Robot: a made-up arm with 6 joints.
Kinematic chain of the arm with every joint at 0, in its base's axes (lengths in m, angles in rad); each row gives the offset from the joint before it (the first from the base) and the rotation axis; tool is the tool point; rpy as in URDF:
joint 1: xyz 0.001 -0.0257 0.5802 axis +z
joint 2: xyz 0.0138 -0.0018 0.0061 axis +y
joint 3: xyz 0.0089 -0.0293 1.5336 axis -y
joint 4: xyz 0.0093 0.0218 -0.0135 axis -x
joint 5: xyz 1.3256 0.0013 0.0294 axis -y
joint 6: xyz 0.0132 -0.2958 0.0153 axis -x
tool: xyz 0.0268 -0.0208 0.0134 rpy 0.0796 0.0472 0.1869
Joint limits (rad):
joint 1: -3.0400..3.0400
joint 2: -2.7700..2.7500
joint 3: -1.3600..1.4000
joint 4: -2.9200..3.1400
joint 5: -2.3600..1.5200
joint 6: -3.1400..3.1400
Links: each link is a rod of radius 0.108 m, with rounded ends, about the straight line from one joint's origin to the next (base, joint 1, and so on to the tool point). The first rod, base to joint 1, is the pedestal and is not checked.
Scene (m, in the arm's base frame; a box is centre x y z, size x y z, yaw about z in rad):
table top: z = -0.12
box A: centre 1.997 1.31 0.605 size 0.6 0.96 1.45 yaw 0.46
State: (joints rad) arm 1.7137 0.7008 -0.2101 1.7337 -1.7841 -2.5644
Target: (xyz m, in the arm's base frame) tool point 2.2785 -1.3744 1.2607
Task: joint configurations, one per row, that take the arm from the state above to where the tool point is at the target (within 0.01 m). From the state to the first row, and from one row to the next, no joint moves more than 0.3 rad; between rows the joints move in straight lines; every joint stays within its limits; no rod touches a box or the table.
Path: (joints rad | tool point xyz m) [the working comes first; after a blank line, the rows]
Joints at the target: -0.5215 0.9957 0.6813 1.5134 -1.7017 -2.5590
Straight joint move there: touches box A.

1: 1.4313 0.6323 -0.0842 1.8097 -1.8070 -2.6023 | 0.2427 2.0561 1.1510
2: 1.1488 0.5639 0.0416 1.8856 -1.8299 -2.6403 | 0.8014 1.9303 1.4433
3: 0.8664 0.4954 0.1675 1.9616 -1.8528 -2.6782 | 1.2777 1.6176 1.7434
4: 0.5840 0.4270 0.2934 2.0376 -1.8757 -2.7161 | 1.6042 1.1668 2.0416
5: 0.3076 0.5692 0.3903 1.9065 -1.8322 -2.6768 | 2.0660 0.7104 1.8898
6: 0.0313 0.7114 0.4873 1.7755 -1.7887 -2.6375 | 2.3662 0.0885 1.7072
7: -0.2451 0.8536 0.5843 1.6445 -1.7452 -2.5983 | 2.4472 -0.6346 1.4964
8: -0.5215 0.9957 0.6813 1.5134 -1.7017 -2.5590 | 2.2784 -1.3745 1.2608

